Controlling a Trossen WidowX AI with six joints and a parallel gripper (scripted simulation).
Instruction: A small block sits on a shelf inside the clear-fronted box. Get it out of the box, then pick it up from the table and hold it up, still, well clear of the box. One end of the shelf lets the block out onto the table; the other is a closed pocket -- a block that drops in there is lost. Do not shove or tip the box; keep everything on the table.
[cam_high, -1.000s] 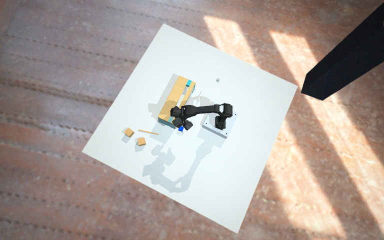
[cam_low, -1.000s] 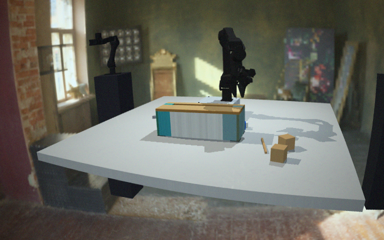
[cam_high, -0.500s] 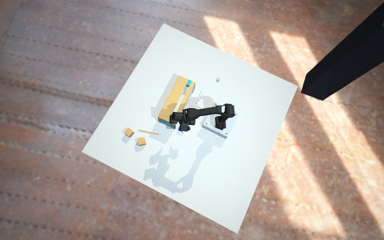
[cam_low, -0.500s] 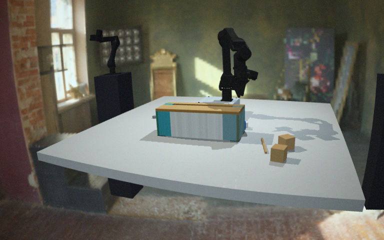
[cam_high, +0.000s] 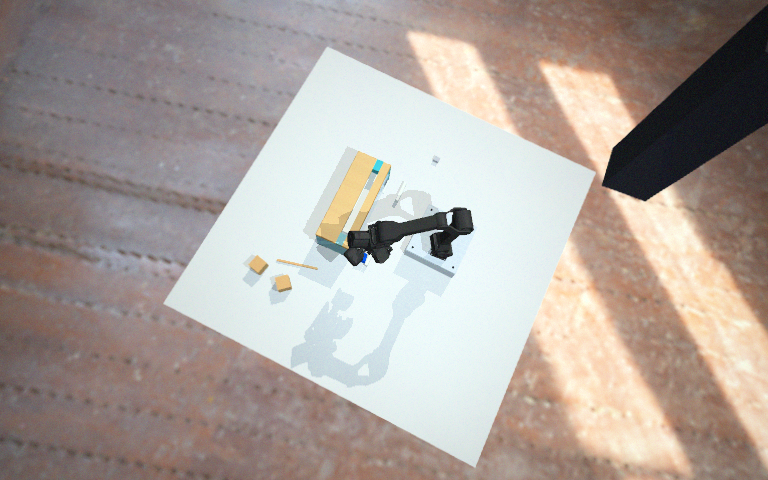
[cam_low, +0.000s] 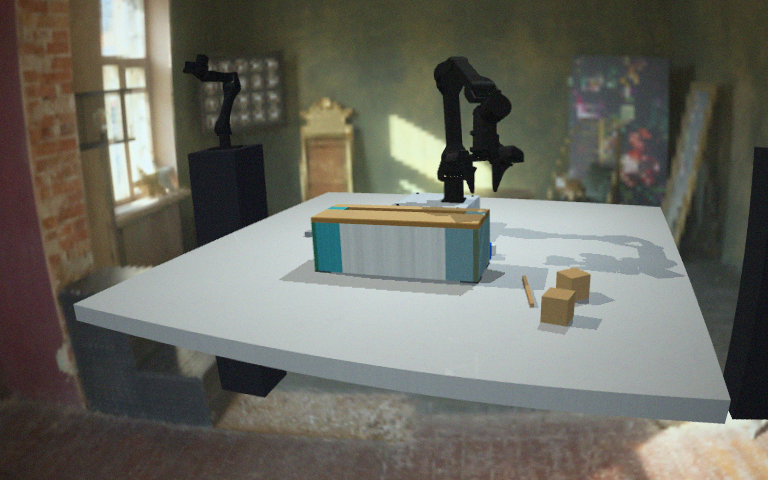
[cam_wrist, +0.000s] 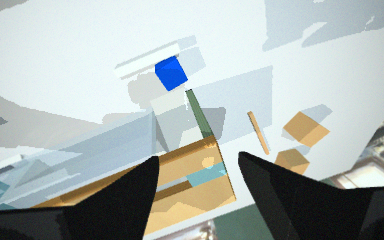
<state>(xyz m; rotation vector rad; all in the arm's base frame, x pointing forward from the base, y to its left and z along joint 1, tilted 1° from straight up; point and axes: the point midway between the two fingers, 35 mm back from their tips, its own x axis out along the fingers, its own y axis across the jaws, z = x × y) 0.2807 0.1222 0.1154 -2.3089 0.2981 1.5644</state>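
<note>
My gripper tip is 20 mm past the blue block and 150 mm above it. The rest, counted from my gripper tip: long box (50 mm ahead, 180 mm to the right, 100 mm below); then thin wooden stick (210 mm ahead, 120 mm to the left, 160 mm below); then grey cube (150 mm behind, 520 mm to the right, 150 mm below).
</note>
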